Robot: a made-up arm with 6 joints. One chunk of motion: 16 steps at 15 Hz.
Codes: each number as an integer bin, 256 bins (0 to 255) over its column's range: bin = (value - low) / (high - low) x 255, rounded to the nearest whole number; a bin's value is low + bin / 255 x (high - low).
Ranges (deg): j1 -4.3..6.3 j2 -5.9..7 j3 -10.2..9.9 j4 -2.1..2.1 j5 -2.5..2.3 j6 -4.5..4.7
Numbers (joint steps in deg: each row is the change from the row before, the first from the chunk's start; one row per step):
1: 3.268 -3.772 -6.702 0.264 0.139 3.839
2: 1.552 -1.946 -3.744 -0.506 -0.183 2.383
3: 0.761 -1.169 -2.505 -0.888 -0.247 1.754
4: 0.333 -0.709 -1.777 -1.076 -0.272 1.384
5: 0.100 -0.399 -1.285 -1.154 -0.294 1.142
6: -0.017 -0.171 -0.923 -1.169 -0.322 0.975
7: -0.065 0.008 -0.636 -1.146 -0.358 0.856
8: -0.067 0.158 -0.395 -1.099 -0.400 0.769
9: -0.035 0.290 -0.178 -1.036 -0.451 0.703
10: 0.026 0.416 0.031 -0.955 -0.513 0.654
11: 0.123 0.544 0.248 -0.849 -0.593 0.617
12: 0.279 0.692 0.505 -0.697 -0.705 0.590
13: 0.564 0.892 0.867 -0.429 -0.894 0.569
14: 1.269 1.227 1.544 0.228 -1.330 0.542
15: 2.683 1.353 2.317 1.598 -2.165 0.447
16: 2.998 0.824 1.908 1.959 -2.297 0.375
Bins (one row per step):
1: 182 42 44 144 140 231
2: 141 78 82 97 123 191
3: 122 94 98 74 120 173
4: 111 103 107 62 118 163
5: 106 109 113 57 117 156
6: 103 113 118 57 116 152
7: 102 117 121 58 114 148
8: 102 120 124 61 112 146
9: 103 122 127 65 109 144
10: 104 125 130 70 106 143
11: 106 127 133 76 101 142
12: 110 130 136 85 95 141
13: 117 134 140 101 85 140
14: 134 141 149 141 62 140
15: 168 143 159 225 18 137
16: 176 133 154 246 11 135

